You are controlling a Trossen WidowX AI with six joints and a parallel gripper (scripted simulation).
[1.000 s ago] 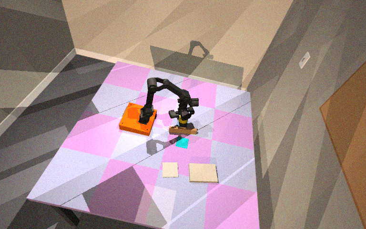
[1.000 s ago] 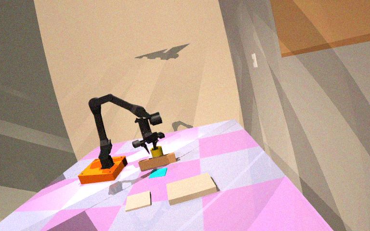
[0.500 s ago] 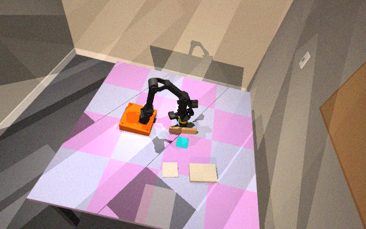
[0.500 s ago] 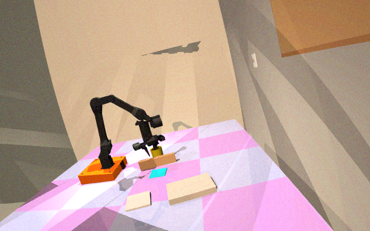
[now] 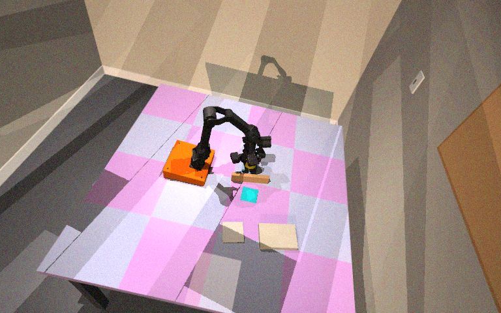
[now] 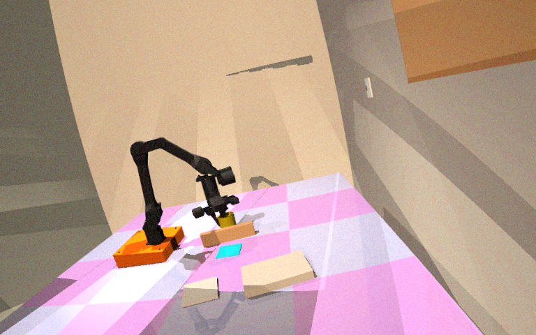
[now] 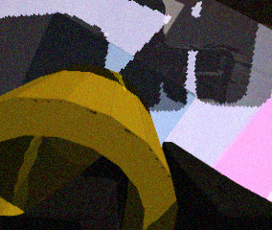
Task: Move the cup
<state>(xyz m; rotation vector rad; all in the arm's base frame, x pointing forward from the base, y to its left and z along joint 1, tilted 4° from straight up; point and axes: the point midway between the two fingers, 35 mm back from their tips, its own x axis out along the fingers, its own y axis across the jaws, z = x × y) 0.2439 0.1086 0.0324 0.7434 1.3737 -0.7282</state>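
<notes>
The pale blue pad is 40 mm below my gripper tip, 20 mm to the left of it and 20 mm ahead of it. Round my gripper tip: yellow cup: 20 mm to the left, 20 mm ahead; then wooden bar: 70 mm to the right, 50 mm ahead, 20 mm below; then teal pad: 160 mm to the right, 70 mm ahead, 40 mm below.
</notes>
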